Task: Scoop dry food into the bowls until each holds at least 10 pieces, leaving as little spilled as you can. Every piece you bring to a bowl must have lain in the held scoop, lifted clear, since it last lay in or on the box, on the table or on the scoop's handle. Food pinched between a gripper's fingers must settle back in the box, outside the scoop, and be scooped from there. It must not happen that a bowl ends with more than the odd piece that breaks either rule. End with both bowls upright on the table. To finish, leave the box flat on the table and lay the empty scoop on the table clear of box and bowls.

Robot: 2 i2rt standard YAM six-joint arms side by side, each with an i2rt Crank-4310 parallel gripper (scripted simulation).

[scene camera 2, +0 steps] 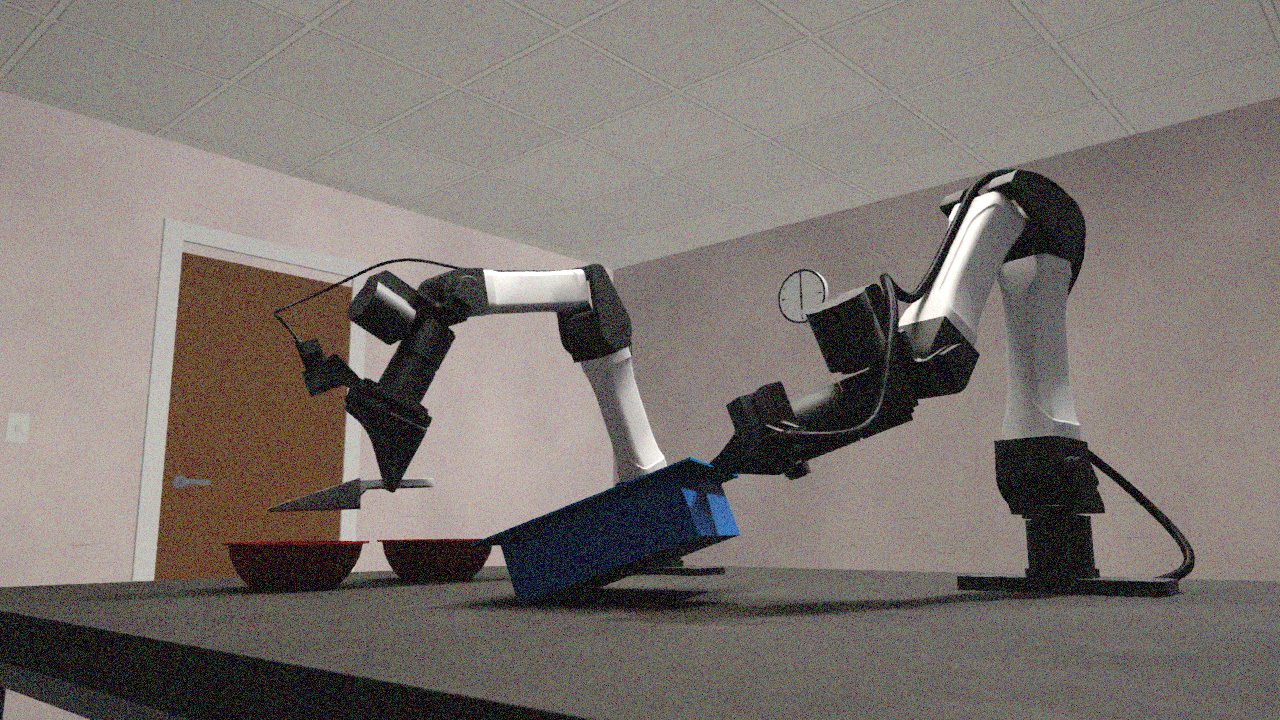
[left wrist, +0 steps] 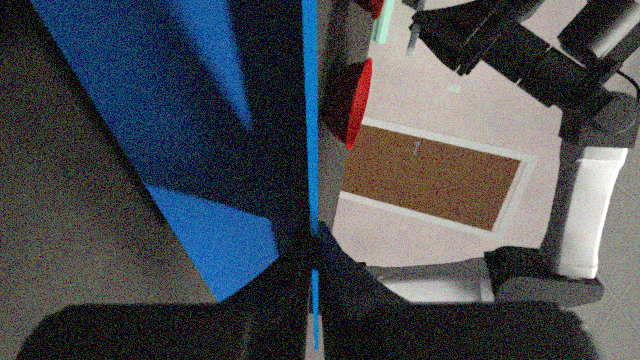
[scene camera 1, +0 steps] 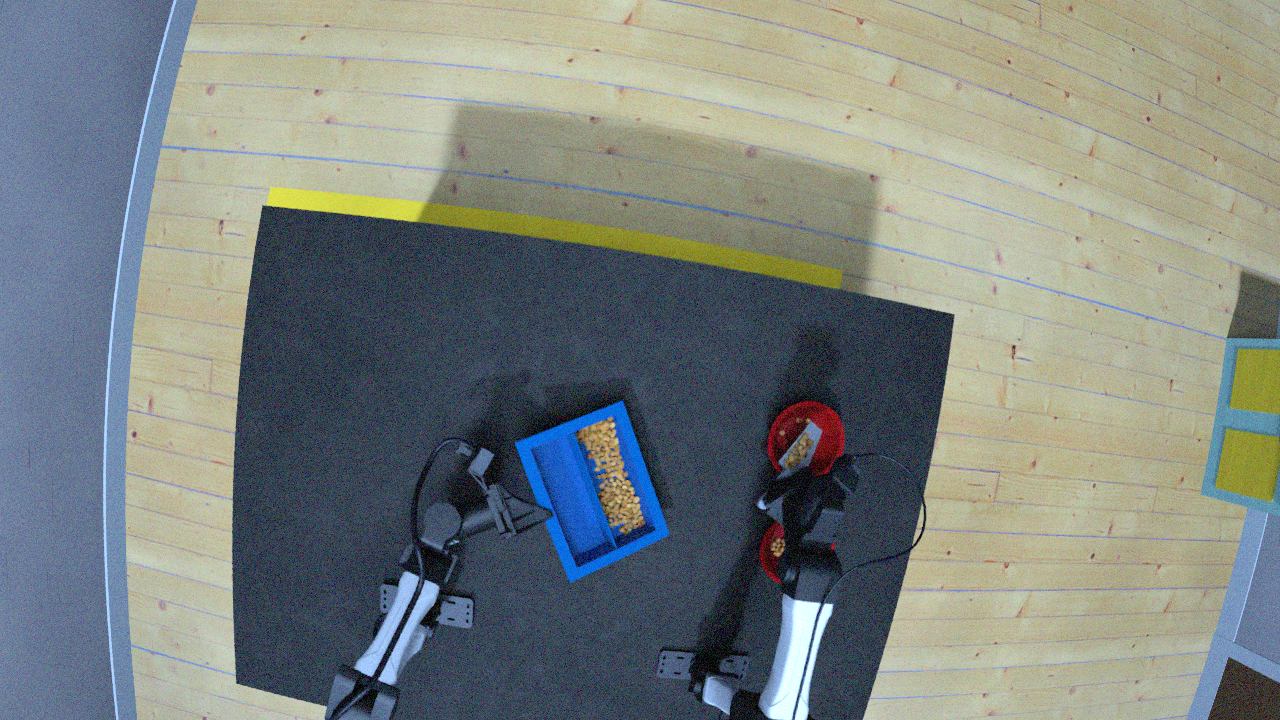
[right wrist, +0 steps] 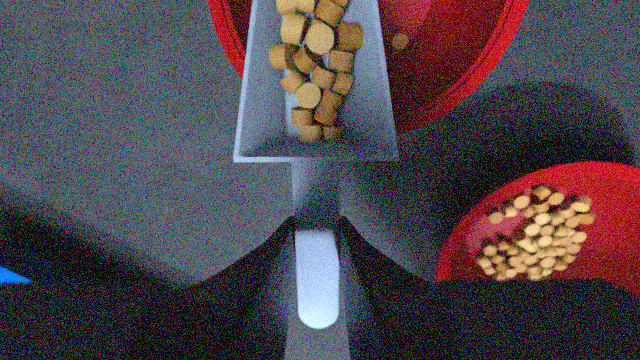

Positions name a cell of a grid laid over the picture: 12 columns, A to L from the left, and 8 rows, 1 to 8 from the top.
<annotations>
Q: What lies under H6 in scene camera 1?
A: A red bowl.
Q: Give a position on a blue box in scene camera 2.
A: G6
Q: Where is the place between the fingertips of my left gripper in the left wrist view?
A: F6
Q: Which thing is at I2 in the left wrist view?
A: My right gripper.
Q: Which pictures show my right gripper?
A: Scene camera 2, the left wrist view, scene camera 1 and the right wrist view: all of them.
</annotations>
